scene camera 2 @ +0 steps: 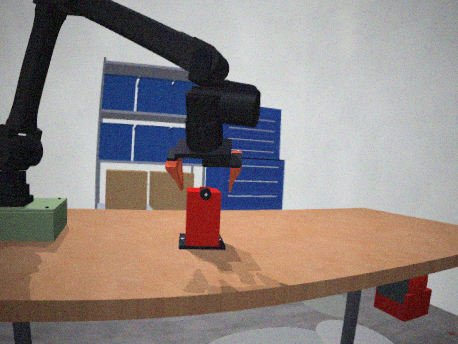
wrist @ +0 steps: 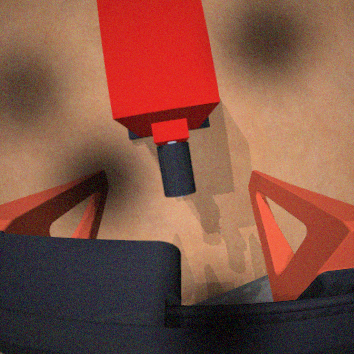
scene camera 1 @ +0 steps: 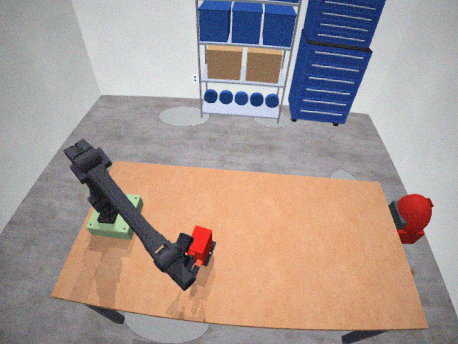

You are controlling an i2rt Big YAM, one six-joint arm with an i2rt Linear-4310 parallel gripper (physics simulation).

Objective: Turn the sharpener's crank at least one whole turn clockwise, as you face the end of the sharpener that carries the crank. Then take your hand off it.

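Frame: origin at the arm's base, x right, y ahead, z up, level; metres.
Seen in the pictures: gripper, fingertip midpoint: (scene camera 2: pixel 205 190) (wrist: pixel 177 177) (scene camera 1: pixel 189 260); arm's base, origin of the base link: (scene camera 2: pixel 12 203) (scene camera 1: pixel 110 212).
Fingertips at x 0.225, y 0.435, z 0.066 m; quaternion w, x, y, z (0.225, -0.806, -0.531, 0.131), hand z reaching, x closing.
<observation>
Offsets run from my fingertips to a thing's top centre. "spot": to the spot under its first point. Level surfaces: height alone.
The red sharpener @[spot: dx -0.100, dy +0.036, dz -0.008 m] (scene camera 1: pixel 201 239) (scene camera 2: pixel 203 219) (wrist: pixel 159 57) stands upright on its dark base plate @[spot: dx -0.054, dy -0.023, dz -0.123 m] (scene camera 2: pixel 186 243). Its crank shows in the wrist view as a short red arm (wrist: pixel 170 130) at the near end with a dark cylindrical handle @[spot: dx -0.004, dy +0.001, dz +0.003 m] (wrist: pixel 176 171) (scene camera 2: pixel 205 194), which points away from the body, level with its top. My gripper (scene camera 1: pixel 192 261) (scene camera 2: pixel 206 190) (wrist: pixel 177 177) is open and points down. Its orange fingertips stand wide apart, one on each side of the handle in the wrist view, touching neither side. In scene camera 2 the tips are about level with the sharpener's top.
The arm's green base block (scene camera 1: pixel 111 228) (scene camera 2: pixel 30 224) is at the left of the wooden table @[dz -0.136 m] (scene camera 1: pixel 300 250) (scene camera 2: pixel 310 240). A red and dark object (scene camera 1: pixel 414 215) (scene camera 2: pixel 407 302) is beyond the right edge. A shelf rack (scene camera 1: pixel 199 65) and blue drawer cabinets (scene camera 1: pixel 327 82) stand far behind.
</observation>
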